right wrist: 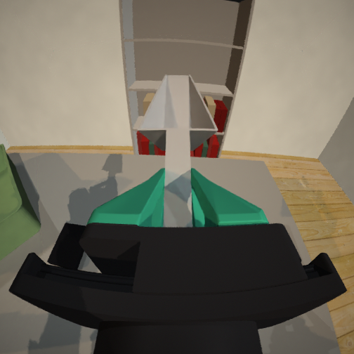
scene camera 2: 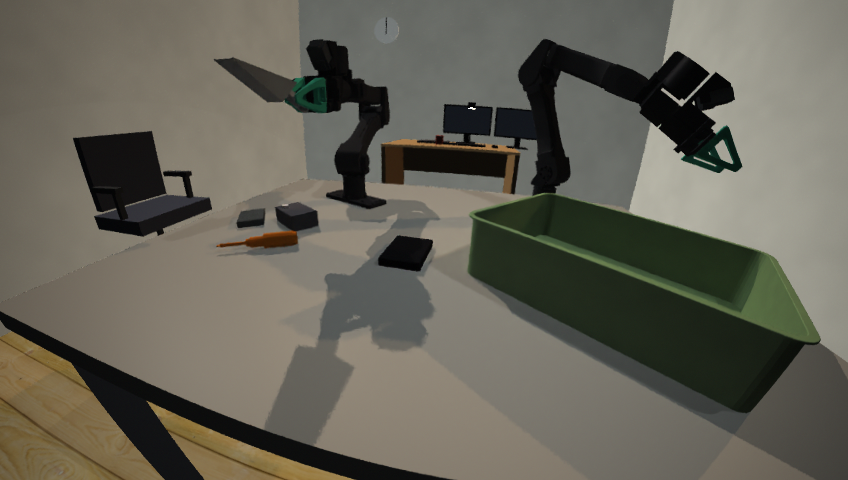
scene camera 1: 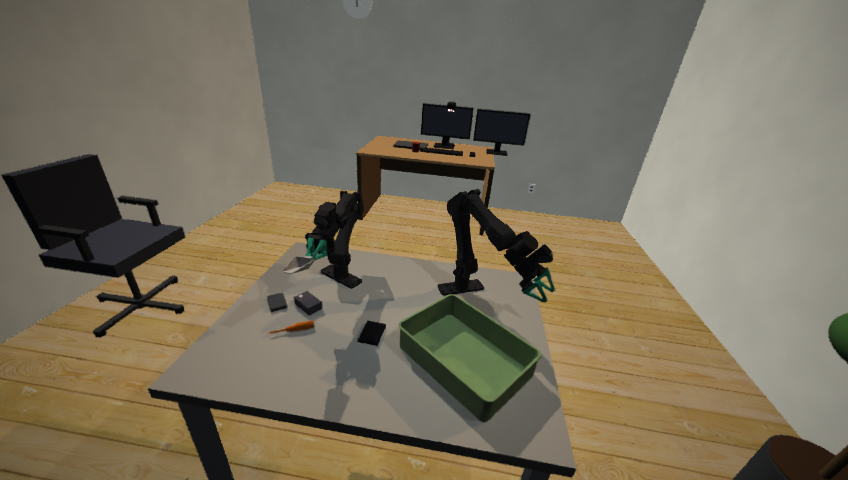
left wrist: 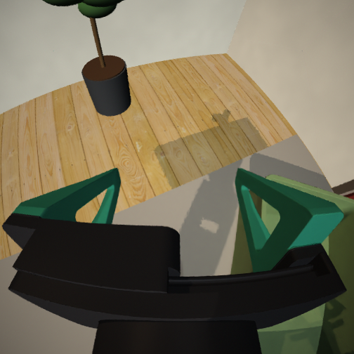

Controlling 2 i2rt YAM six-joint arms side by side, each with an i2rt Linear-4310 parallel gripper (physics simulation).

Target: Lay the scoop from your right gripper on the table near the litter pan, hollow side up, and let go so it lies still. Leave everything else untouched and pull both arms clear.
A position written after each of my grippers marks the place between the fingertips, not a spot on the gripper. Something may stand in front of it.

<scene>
I see my left gripper (scene camera 2: 729, 170), my right gripper (scene camera 2: 290, 98), a green litter pan (scene camera 2: 721, 318), a grey scoop (scene camera 2: 271, 87) and an orange screwdriver (scene camera 2: 278, 239).
The green litter pan is seen too in scene camera 1 (scene camera 1: 481, 363). The grey scoop is seen too in the right wrist view (right wrist: 177, 120). My left gripper is seen too in scene camera 1 (scene camera 1: 549, 296) and in the left wrist view (left wrist: 177, 174). The left wrist view misses the grey scoop: it is out of frame. The right wrist view does not show the orange screwdriver, which is hidden by my right gripper.
</scene>
